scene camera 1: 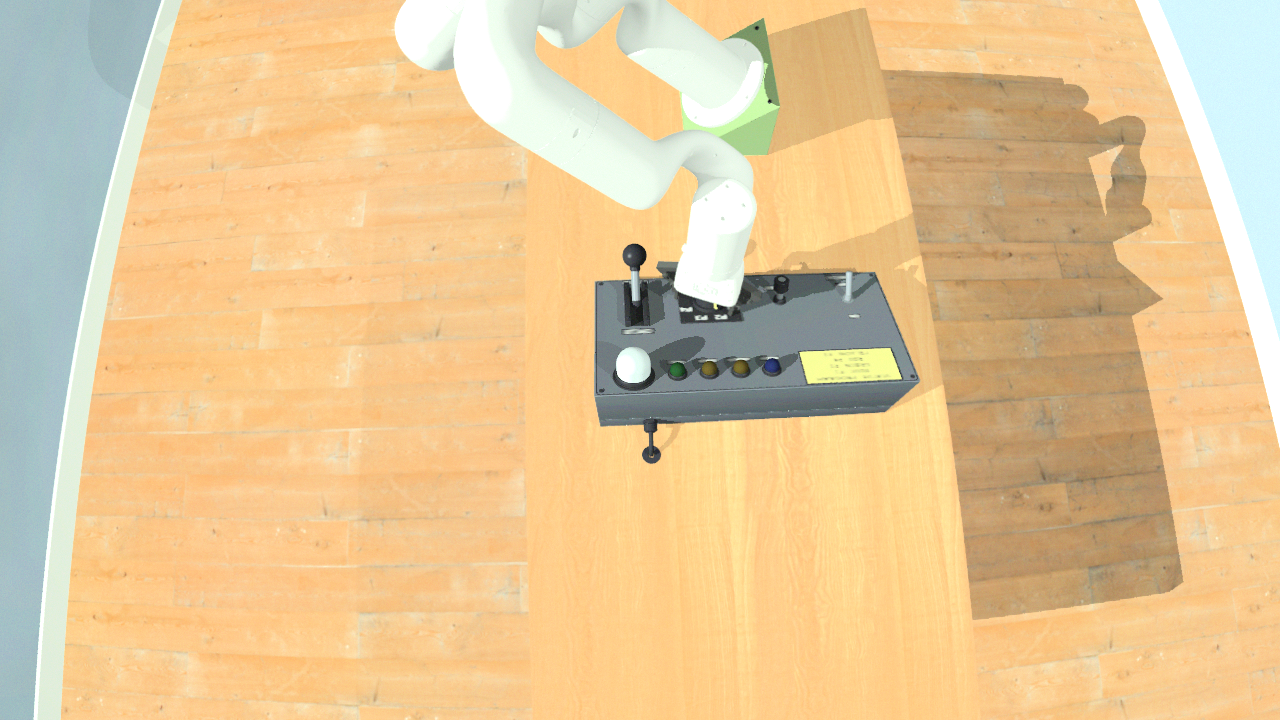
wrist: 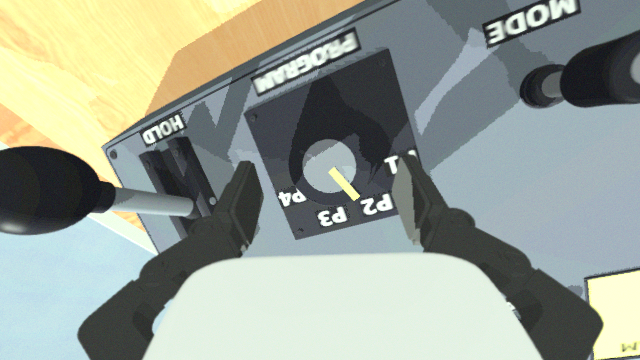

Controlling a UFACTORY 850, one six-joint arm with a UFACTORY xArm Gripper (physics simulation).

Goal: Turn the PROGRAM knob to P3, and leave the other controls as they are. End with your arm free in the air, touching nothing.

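The PROGRAM knob (wrist: 320, 162) is a round black knob with a grey top, on a square black plate (wrist: 280, 125) (scene camera 1: 689, 315) marked P1 to P4. Its yellow pointer line (wrist: 344, 183) points toward the P2 label (wrist: 377, 204). The P3 label (wrist: 332, 216) lies beside P2, on the P4 side. My gripper (wrist: 326, 176) is open in the wrist view, its fingers spread on either side of the knob, with nothing held between them. Whether its fingers touch the panel cannot be told. In the scene view the arm's wrist hides most of the knob.
The HOLD lever (scene camera 1: 634, 268) (wrist: 150, 201) stands beside the left finger. The MODE control (scene camera 1: 780, 286) (wrist: 600, 72) stands on the other side. The grey console (scene camera 1: 760, 335) also bears a metal toggle (scene camera 1: 848, 286), a white dome (scene camera 1: 633, 365), several coloured buttons and a yellow label (scene camera 1: 850, 365).
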